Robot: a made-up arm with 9 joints. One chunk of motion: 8 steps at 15 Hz.
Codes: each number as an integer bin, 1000 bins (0 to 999) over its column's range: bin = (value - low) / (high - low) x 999, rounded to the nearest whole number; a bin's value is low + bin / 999 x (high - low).
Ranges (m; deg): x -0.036..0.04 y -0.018..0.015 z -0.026..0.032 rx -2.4..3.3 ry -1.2..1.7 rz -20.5..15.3
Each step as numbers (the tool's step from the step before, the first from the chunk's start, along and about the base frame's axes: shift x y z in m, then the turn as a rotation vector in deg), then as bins.
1 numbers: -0.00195 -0.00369 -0.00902 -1.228 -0.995 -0.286
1 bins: 448 433 292 205 71 564
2 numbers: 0.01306 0.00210 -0.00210 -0.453 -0.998 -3.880
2 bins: 645 608 412 341 70 464
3 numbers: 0.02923 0.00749 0.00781 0.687 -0.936 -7.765
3 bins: 857 772 582 541 91 355
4 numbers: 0.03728 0.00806 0.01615 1.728 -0.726 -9.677
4 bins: 963 789 726 723 163 302
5 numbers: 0.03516 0.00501 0.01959 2.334 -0.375 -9.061
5 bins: 935 697 785 830 284 319
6 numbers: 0.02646 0.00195 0.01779 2.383 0.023 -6.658
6 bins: 821 604 754 838 421 386
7 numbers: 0.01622 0.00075 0.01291 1.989 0.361 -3.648
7 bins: 686 568 670 769 538 470
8 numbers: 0.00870 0.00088 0.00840 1.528 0.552 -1.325
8 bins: 588 572 593 688 604 535
